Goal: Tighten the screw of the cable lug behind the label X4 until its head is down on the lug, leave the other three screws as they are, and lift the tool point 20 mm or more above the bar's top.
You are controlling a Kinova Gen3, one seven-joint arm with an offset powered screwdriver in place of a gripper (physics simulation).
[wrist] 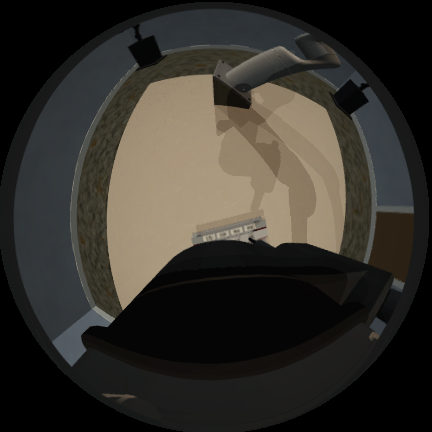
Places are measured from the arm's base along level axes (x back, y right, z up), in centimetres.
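Pixels of known places: hand, tool point: (249,238); arm's base, link origin: (236,82).
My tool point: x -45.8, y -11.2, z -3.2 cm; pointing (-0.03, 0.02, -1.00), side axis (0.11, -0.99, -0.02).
Note:
Ahead of a thing's pixels: the offset from my tool point to its middle. "spot": to the spot under its first point. Level surfaces: height alone.
A pale grey bar @(spot: dy +11.6, dx -2.2, dz -0.2 cm) (197,236) lies on the table in the wrist view, just beyond the dark tool body. Four white labels @(spot: dy +3.3, dx +1.1, dz -0.2 cm) (236,230) stand in a row along it; their print is too small to read, so I cannot tell which is X4. A thin dark red line @(spot: dy -2.3, dx +2.5, dz -0.2 cm) (260,229) shows at its right end. The tip of my screwdriver (253,241) shows as a small dark point in front of the rightmost label @(spot: dy +0.5, dx +2.4, dz -0.2 cm) (249,227). I cannot tell if it touches anything. The tool body hides the bar's near side; the lugs and screws cannot be made out.
The tan table top @(dz -4.4 cm) (160,165) carries the arm's shadow, right of the middle. The arm's grey base link (260,67) rises from a dark mounting block (227,92) at the far edge. Two black box-shaped stands (145,50) (351,97) are beyond the table, left and right.

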